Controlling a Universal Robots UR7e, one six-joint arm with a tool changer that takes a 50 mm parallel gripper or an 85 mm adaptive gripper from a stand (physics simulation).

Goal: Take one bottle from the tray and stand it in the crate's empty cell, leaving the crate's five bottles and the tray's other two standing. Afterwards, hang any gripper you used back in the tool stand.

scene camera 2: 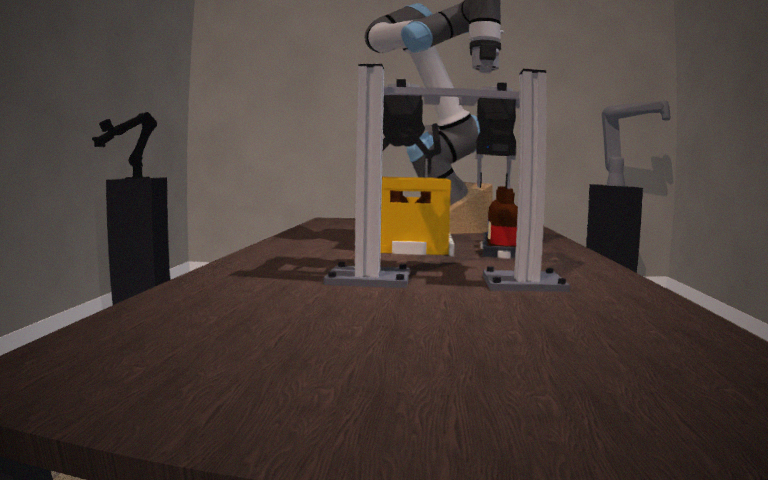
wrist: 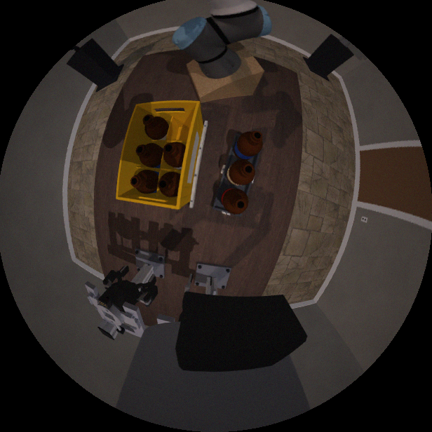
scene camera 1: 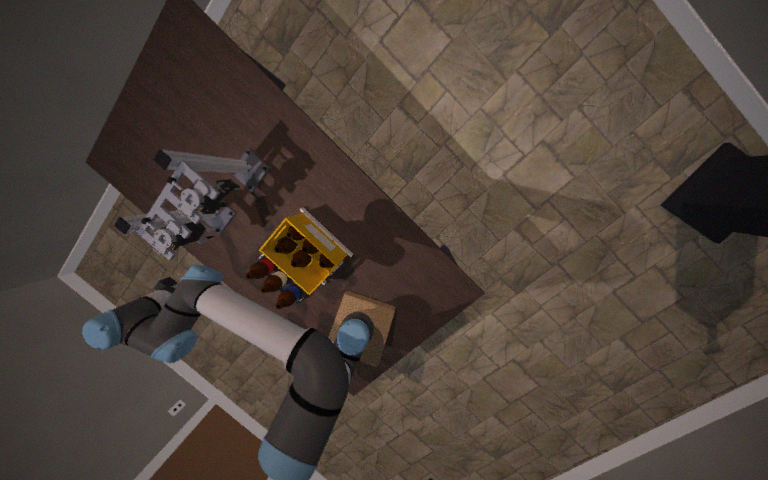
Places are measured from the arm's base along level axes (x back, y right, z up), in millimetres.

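Pixels of known places: hand, tool point: (scene camera 2: 485,68).
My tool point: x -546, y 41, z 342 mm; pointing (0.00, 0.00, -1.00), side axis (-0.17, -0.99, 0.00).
Ahead of a thing's pixels: the offset from my tool point to its top centre. "*": to the spot under its first point.
The arm's wrist ends in a bare tool changer (scene camera 2: 485,63), high up, with no gripper on it. The parallel gripper (scene camera 2: 493,184) hangs in the tool stand (scene camera 2: 368,169) (scene camera 1: 203,161), fingers apart and empty. The adaptive gripper (wrist: 132,287) hangs beside it, its finger opening unclear. The yellow crate {dz -268, dx +172, dy +142 mm} (scene camera 1: 310,278) (scene camera 2: 416,226) (wrist: 150,201) holds five brown bottles; its empty cell (wrist: 178,131) is in the corner towards the robot base, on the tray side. The dark tray (wrist: 218,204) (scene camera 2: 497,249) holds three upright bottles: blue {dz -284, dx +199, dy -115 mm} (scene camera 1: 288,295) (wrist: 250,143), cream {dz -284, dx +110, dy -87 mm} (scene camera 1: 275,281) (wrist: 242,172) and red {dz -284, dx +26, dy -68 mm} (scene camera 1: 260,268) (scene camera 2: 502,226) (wrist: 234,201).
The wooden base block (scene camera 1: 383,316) (scene camera 2: 475,212) (wrist: 227,90) carries the arm at the table's end beyond the crate and tray. The stand's base plates {* dz -431, dx -282, dy +288 mm} (scene camera 2: 367,276) (wrist: 212,276) are at the other side of them. Black pedestals (scene camera 2: 137,237) (scene camera 2: 614,226) stand off the table.
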